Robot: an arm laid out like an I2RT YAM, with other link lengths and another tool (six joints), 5 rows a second.
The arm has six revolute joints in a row. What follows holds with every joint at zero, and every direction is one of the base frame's. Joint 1 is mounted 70.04 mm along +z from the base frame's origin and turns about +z. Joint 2 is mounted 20.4 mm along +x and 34.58 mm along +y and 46.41 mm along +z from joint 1 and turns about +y. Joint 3 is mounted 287.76 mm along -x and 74.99 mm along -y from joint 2 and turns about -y. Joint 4 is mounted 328.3 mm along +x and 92.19 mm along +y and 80.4 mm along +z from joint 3 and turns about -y. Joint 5 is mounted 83.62 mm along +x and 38.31 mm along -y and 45.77 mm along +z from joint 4 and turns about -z. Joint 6 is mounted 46.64 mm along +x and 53.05 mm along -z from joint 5 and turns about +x. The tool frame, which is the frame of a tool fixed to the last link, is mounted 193 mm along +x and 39 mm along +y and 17 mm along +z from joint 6; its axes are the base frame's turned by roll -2.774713, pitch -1.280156 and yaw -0.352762 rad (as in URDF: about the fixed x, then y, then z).
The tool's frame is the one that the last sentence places.
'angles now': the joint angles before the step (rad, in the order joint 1, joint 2, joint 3, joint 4, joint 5, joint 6). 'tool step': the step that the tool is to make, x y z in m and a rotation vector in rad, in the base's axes. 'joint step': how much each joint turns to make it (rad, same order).
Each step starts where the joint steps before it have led.
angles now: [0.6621 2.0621 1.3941 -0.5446 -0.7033 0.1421]
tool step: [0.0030 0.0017 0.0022 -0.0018 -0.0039 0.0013]
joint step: [-0.0001 0.0069 0.0188 -0.0123 0.0031 -0.0035]
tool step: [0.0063 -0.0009 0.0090 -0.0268 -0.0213 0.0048]
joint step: [0.0000 -0.0003 0.0490 -0.0622 0.0305 -0.0210]
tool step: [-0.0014 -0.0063 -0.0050 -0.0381 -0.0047 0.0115]
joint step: [0.0001 0.0061 0.0182 -0.0482 0.0275 -0.0270]
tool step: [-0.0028 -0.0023 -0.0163 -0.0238 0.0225 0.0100]
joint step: [0.0000 0.0373 0.0144 -0.0177 0.0019 -0.0137]
